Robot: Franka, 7 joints.
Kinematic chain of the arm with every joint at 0, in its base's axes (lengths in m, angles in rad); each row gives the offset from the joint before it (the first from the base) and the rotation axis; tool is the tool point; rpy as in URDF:
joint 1: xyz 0 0 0.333 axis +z
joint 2: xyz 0 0 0 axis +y
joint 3: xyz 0 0 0.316 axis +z
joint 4: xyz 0.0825 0 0 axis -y
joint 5: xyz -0.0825 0 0.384 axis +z
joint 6: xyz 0 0 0 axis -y
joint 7: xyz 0.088 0 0 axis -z
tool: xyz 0 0 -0.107 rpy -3.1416 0 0
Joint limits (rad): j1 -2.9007..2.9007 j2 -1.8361..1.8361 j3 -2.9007..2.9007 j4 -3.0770..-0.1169 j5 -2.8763..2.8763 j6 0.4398..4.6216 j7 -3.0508..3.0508
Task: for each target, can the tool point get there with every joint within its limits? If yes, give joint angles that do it. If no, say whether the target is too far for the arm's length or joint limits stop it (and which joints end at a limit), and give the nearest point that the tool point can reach.
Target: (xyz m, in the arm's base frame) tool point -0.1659 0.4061 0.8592
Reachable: yes | joints 0.6144 0.9210 2.0663 -1.6485 -1.2774 3.4717 2.1970
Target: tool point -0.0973 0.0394 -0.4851
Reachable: no: joint limits stop it (at a limit: joint 2) | nearest point -0.1333 0.0540 -0.3421 | short by 0.148 m
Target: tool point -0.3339 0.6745 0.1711
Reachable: yes | joints -1.9143 -1.4973 -1.9165 -1.3985 0.1912 2.6244 -0.2315
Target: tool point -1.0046 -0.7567 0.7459
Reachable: no: too far | nearest point -0.6511 -0.4904 0.6006 | short by 0.466 m
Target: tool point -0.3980 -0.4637 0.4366
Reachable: yes | joints -1.4115 0.7802 -1.0845 -1.3833 -0.2642 1.1913 1.9410
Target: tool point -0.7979 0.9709 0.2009
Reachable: no: too far | nearest point -0.5417 0.6592 0.2433 | short by 0.406 m
